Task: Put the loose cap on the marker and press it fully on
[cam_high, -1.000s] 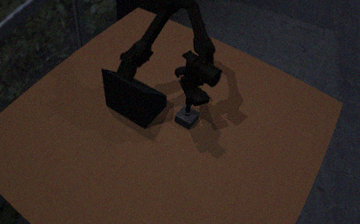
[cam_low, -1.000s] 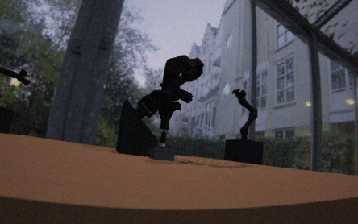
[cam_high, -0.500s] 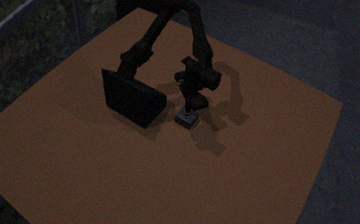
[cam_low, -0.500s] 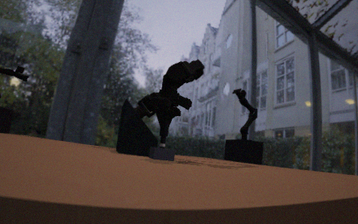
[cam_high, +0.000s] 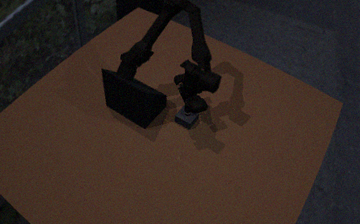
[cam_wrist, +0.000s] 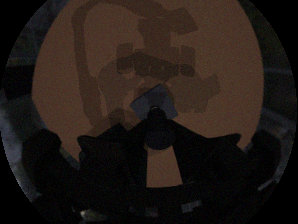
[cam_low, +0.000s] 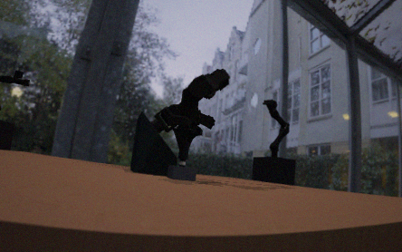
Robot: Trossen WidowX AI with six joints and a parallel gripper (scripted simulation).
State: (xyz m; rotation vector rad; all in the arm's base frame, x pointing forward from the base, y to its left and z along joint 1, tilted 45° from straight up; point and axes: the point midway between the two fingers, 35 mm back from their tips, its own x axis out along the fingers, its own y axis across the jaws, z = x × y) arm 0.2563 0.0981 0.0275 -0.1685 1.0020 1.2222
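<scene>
The dark cap is 1 cm above my gripper tip. Also, from my gripper tip: holder block: 6 cm below.
</scene>
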